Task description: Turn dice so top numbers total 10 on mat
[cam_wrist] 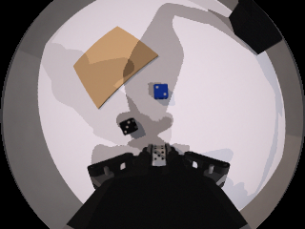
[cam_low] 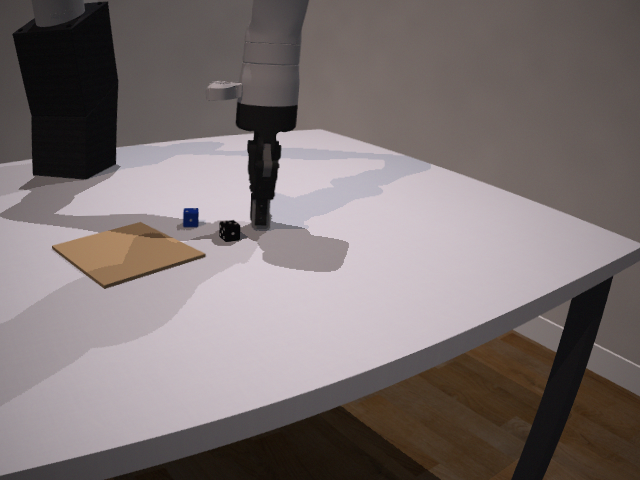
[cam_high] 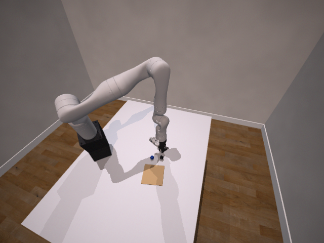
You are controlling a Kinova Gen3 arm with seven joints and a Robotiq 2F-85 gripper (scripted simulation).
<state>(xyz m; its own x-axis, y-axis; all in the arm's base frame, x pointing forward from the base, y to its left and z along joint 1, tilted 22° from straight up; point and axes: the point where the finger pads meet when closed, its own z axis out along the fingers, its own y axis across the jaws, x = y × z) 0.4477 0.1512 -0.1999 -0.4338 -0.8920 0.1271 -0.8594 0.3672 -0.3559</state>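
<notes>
Right now the tan mat is 10 mm ahead of my hand, 190 mm to the right of it and 20 mm below it. Round my hand: blue die 40 mm behind, 80 mm to the right, 10 mm below; then white die 10 mm below; then black die 20 mm ahead, 60 mm to the right, 10 mm below.
</notes>
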